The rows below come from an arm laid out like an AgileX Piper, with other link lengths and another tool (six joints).
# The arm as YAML. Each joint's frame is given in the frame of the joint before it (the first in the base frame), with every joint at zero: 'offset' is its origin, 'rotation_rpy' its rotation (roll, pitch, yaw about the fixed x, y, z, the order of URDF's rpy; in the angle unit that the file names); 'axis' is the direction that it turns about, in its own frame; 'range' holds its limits. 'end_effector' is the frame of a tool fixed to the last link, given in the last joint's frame.
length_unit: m
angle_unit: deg
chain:
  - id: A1
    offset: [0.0, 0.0, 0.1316]
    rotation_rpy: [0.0, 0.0, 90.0]
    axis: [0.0, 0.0, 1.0]
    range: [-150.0, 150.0]
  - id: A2
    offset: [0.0, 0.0, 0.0]
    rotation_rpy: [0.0, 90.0, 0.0]
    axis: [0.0, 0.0, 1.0]
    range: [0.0, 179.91]
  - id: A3
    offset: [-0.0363, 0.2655, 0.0]
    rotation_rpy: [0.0, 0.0, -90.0]
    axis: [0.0, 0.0, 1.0]
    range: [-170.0, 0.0]
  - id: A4
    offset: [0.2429, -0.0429, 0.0]
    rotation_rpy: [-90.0, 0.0, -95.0]
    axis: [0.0, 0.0, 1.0]
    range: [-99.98, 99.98]
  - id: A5
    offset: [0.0, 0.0, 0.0]
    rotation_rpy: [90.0, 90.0, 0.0]
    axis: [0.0, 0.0, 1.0]
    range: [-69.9, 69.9]
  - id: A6
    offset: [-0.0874, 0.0, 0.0]
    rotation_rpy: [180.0, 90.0, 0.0]
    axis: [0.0, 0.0, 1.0]
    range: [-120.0, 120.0]
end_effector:
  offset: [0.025, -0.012, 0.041]
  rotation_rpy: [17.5, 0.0, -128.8]
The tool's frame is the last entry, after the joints.
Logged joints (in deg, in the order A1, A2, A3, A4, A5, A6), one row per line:
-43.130 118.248 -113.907 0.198 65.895 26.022
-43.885 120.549 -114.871 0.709 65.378 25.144
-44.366 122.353 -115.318 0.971 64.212 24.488
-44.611 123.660 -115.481 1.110 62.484 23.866
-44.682 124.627 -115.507 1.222 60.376 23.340
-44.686 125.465 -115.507 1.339 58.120 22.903
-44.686 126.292 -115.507 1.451 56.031 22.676
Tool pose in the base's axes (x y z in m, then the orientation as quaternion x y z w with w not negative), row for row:
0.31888 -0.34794 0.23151 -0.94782 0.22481 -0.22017 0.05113
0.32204 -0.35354 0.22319 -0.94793 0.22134 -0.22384 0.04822
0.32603 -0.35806 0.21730 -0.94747 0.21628 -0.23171 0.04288
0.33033 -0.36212 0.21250 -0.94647 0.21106 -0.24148 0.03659
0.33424 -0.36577 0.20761 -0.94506 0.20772 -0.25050 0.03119
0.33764 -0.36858 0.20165 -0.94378 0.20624 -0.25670 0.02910
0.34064 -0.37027 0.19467 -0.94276 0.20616 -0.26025 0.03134
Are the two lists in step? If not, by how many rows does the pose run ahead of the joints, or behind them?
The pose runs 2 rows ahead of the joints: the pose in row i belongs to the joints in row i + 2.
